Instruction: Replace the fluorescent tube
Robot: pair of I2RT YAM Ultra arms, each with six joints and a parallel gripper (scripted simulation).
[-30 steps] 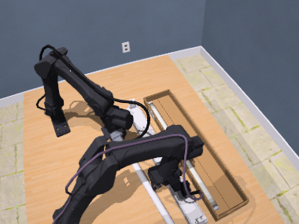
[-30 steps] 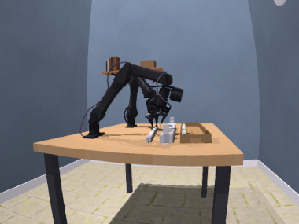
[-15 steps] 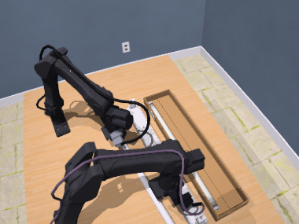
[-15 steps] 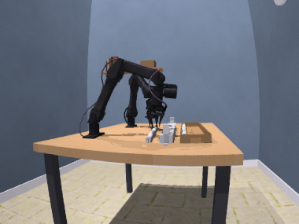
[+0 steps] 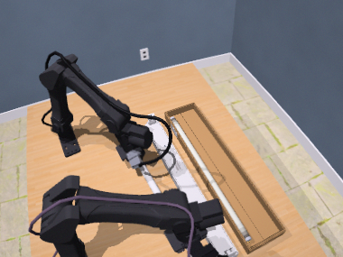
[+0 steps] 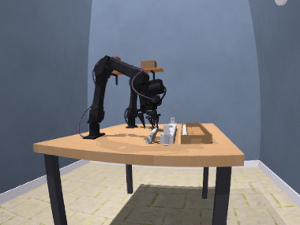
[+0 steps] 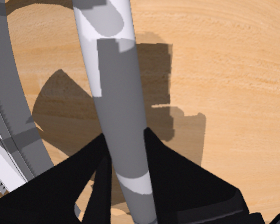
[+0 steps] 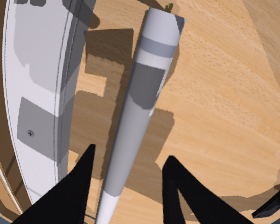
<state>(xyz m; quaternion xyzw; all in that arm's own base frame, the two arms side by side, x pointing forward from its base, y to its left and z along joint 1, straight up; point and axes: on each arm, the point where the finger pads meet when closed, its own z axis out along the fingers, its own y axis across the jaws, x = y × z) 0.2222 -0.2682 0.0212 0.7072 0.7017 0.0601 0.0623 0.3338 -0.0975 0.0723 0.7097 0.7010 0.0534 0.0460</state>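
The lampholder lies 10 cm ahead of my right hand and 7 cm to the right of it. The rest, counted from my right hand: light fixture 23 cm to the left, 6 cm ahead, 2 cm below; LED tube 21 cm to the left, 6 cm below, 4 cm behind; old fluorescent tube 25 cm to the left, 15 cm ahead, 5 cm below.
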